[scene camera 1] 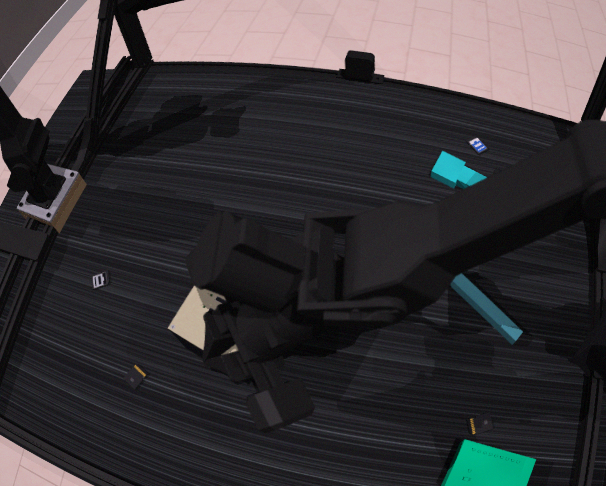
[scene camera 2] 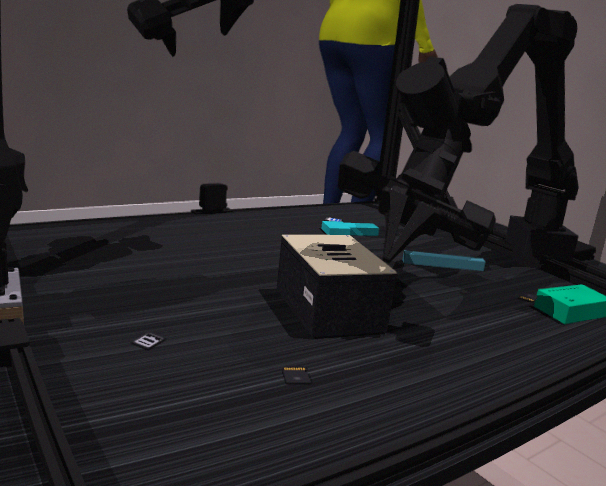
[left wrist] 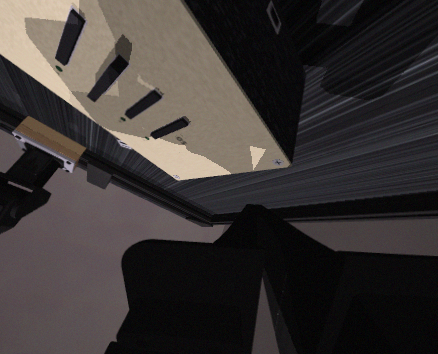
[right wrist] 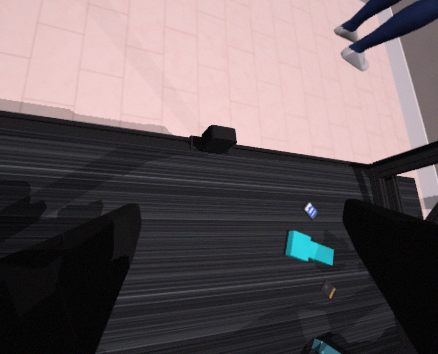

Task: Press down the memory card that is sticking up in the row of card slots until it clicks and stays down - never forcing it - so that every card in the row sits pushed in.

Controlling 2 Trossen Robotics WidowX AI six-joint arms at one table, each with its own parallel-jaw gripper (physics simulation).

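Places are measured from the left arm's base along level axes (x ahead, y left, z up), in metres.
Pixels of known places: left gripper, fingertip midpoint: (scene camera 1: 206, 362) (scene camera 2: 385, 260) (left wrist: 253, 211); right gripper, fingertip midpoint: (scene camera 2: 198, 44) (right wrist: 242, 212); left arm's base at its link origin: (scene camera 2: 543, 225); right arm's base at its link origin: (scene camera 1: 46, 190) (left wrist: 46, 155).
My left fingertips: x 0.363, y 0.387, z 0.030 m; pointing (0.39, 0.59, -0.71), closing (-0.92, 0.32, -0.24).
Ahead of a thing's pixels: the offset from my left fingertips to its top centre. "pt": to the spot under its first point.
A black box @(dy -0.071, dx +0.048, dz -0.021 m) (scene camera 2: 344, 304) with a beige top plate @(dy -0.071, dx +0.048, dz -0.019 m) (scene camera 2: 361, 265) (scene camera 1: 187, 315) (left wrist: 189, 70) stands mid-table. Its top holds a row of dark card slots @(pt dy -0.073, dx +0.048, dz -0.020 m) (scene camera 2: 336, 252). In the left wrist view one card @(dy -0.079, dx +0.051, dz -0.013 m) (left wrist: 109, 79) sticks up above the plate; the other cards @(dy -0.048, dx +0.040, dz -0.018 m) (left wrist: 170, 127) sit low. My left gripper (scene camera 2: 392, 256) (left wrist: 253, 211) is shut and empty, its tip just beside the box's far right edge, off the row. In scene camera 1 the left arm hides most of the box. My right gripper (scene camera 2: 195, 24) (right wrist: 242, 212) is open and empty, high above the table's far left.
Teal blocks @(dy -0.439, dx -0.012, dz -0.084 m) (scene camera 1: 455, 171) @(dy -0.300, dx -0.157, dz -0.082 m) (scene camera 1: 486, 309) (scene camera 2: 349, 228) (scene camera 2: 443, 260) lie right of the box. A green box @(dy -0.140, dx -0.323, dz -0.069 m) (scene camera 1: 489, 465) sits at the front right. Loose cards @(dy +0.054, dx +0.248, dz -0.097 m) (scene camera 1: 100, 280) @(dy +0.094, dx +0.089, dz -0.097 m) (scene camera 1: 134, 376) @(dy -0.513, dx +0.016, dz -0.097 m) (scene camera 1: 478, 145) (scene camera 2: 296, 373) lie scattered. A person (scene camera 2: 369, 72) stands behind a black post (scene camera 2: 399, 87).
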